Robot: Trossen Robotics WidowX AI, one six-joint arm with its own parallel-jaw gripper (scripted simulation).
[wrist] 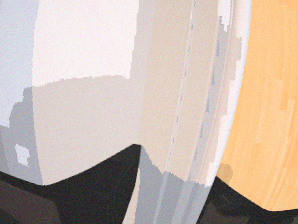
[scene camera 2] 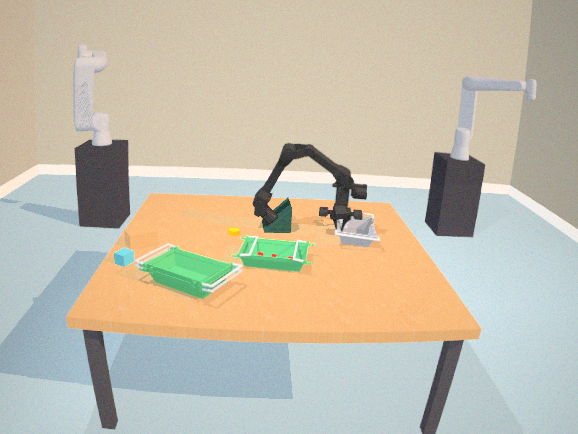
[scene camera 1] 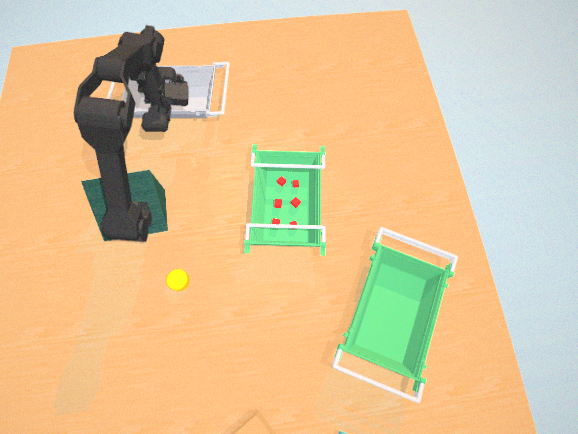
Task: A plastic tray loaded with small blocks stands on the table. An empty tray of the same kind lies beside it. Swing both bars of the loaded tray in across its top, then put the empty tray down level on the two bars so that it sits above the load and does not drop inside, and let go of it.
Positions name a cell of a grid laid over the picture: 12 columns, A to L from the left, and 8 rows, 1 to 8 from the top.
Labels:
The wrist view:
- gripper: G6
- grey tray: D4
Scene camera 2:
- grey tray: H5
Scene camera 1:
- gripper: D3
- grey tray: E2

